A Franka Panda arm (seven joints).
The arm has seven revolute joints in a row. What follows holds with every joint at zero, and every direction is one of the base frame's.
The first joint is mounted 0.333 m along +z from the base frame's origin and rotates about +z.
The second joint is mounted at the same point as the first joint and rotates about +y.
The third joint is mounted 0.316 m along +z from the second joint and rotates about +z.
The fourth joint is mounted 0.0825 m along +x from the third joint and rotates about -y.
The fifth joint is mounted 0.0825 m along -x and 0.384 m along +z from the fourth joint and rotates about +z.
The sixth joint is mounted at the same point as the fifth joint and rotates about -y.
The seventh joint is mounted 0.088 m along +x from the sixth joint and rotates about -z.
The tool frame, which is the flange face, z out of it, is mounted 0.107 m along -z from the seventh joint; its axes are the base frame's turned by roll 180, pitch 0 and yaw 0 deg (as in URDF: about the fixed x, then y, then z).
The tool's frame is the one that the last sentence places.
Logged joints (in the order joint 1, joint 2, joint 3, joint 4, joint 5, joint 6, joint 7), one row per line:
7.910 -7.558 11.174 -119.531 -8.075 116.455 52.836
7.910 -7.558 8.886 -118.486 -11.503 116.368 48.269
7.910 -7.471 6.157 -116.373 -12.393 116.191 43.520
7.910 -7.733 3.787 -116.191 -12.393 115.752 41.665
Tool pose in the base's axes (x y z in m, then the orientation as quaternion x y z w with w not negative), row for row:
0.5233 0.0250 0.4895 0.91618 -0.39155 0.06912 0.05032
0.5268 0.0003 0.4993 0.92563 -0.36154 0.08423 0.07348
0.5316 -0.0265 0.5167 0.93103 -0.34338 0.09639 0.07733
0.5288 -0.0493 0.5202 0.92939 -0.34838 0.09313 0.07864
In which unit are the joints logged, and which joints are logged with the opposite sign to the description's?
The joints are logged in degrees. Opposite sign: joint 1.
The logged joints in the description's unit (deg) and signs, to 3 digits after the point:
-7.910 -7.558 11.174 -119.531 -8.075 116.455 52.836
-7.910 -7.558 8.886 -118.486 -11.503 116.368 48.269
-7.910 -7.471 6.157 -116.373 -12.393 116.191 43.520
-7.910 -7.733 3.787 -116.191 -12.393 115.752 41.665

